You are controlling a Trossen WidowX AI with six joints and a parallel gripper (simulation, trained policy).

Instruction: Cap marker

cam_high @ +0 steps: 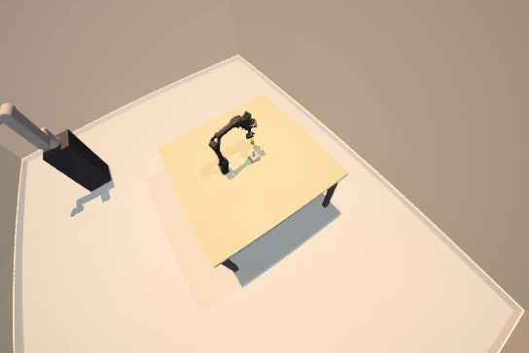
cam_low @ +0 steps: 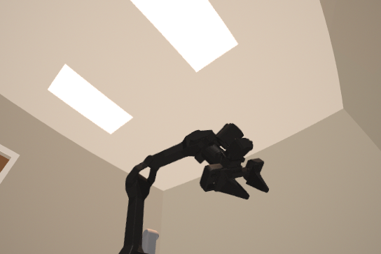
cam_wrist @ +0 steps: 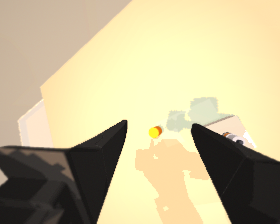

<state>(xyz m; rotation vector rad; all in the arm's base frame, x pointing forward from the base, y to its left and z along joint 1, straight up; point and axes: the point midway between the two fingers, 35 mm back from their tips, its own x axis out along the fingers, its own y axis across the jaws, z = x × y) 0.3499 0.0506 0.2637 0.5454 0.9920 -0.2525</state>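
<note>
The orange cap is 210 mm below my gripper tip, 60 mm to the left of it and 10 mm behind it.
</note>
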